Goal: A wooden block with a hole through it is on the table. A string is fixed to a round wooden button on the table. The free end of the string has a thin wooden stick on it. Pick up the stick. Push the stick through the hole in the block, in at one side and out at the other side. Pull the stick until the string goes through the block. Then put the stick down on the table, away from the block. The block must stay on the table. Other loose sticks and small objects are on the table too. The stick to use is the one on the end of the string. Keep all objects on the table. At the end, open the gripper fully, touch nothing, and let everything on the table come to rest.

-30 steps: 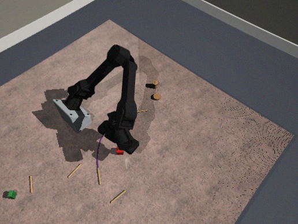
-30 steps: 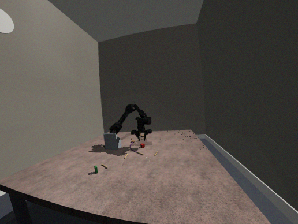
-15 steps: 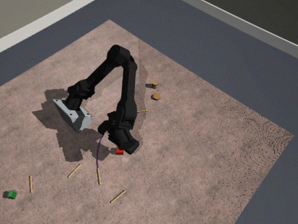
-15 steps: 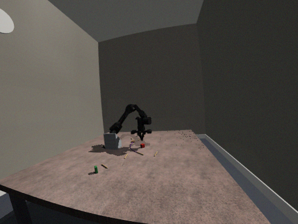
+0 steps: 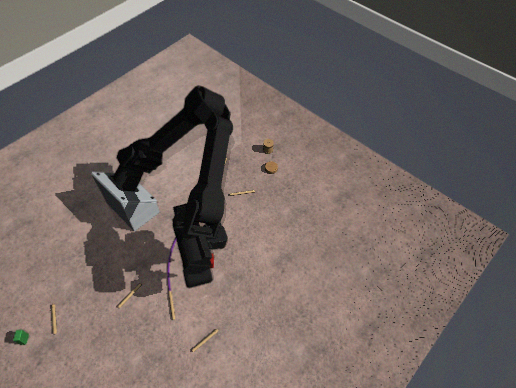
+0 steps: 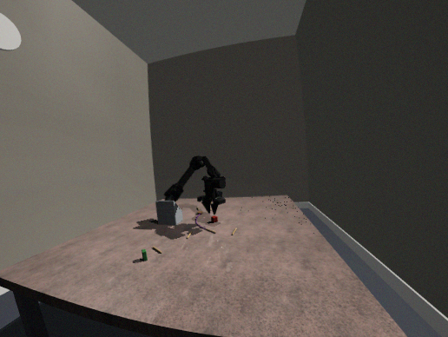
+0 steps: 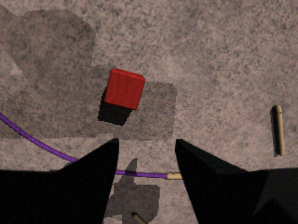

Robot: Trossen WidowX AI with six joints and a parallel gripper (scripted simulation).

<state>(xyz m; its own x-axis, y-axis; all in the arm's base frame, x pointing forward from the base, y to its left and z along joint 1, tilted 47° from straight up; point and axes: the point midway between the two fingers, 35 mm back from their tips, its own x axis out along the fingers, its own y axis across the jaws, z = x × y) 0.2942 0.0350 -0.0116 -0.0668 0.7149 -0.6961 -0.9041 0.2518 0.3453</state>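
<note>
Now: gripper tip 100 mm to the left of the thin wooden stick, 60 mm above it and 20 mm short of it. Round my gripper tip: green block: 410 mm to the right, 140 mm behind, 40 mm below; small red block: 50 mm below, 40 mm to the left; round wooden button: 170 mm to the left, 160 mm behind, 50 mm below.
</note>
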